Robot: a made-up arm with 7 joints.
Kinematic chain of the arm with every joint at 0, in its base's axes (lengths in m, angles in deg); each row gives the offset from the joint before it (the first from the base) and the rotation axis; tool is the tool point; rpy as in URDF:
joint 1: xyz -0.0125 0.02 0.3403 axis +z
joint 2: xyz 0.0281 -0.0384 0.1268 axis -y
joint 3: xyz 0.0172 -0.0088 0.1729 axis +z
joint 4: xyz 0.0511 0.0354 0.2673 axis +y
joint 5: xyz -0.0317 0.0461 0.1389 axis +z
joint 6: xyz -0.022 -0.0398 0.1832 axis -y
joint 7: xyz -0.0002 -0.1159 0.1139 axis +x
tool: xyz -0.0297 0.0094 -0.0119 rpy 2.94 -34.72 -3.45
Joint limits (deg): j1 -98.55..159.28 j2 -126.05..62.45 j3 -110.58..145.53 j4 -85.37..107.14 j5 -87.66..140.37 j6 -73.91..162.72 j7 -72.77..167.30
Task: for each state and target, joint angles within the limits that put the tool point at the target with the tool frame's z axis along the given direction. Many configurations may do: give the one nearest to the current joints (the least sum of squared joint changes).
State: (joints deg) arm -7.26 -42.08 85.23 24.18 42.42 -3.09 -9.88
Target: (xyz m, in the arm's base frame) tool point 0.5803 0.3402 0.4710 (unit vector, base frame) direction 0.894 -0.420 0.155
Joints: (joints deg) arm 1.99 -60.83 64.84 70.71 64.34 43.48 -48.52
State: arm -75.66 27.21 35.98 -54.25 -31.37 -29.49 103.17
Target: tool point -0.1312 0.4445 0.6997 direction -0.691 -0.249 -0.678
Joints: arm -94.78 15.15 9.47 -85.37 -12.39 11.34 85.50
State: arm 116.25 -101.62 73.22 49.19 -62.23 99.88 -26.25
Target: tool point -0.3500 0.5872 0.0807 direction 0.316 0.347 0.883
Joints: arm 102.72 -115.48 59.18 77.01 -50.97 111.78 -25.19
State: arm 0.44 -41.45 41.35 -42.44 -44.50 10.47 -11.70
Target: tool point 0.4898 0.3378 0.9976 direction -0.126 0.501 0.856
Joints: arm 41.27 -70.02 17.49 -29.84 -56.95 7.57 -13.19
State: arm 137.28 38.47 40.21 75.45 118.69 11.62 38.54
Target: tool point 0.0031 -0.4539 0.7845 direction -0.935 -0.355 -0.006
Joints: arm 159.28 61.54 52.29 93.20 133.85 -18.99 39.43
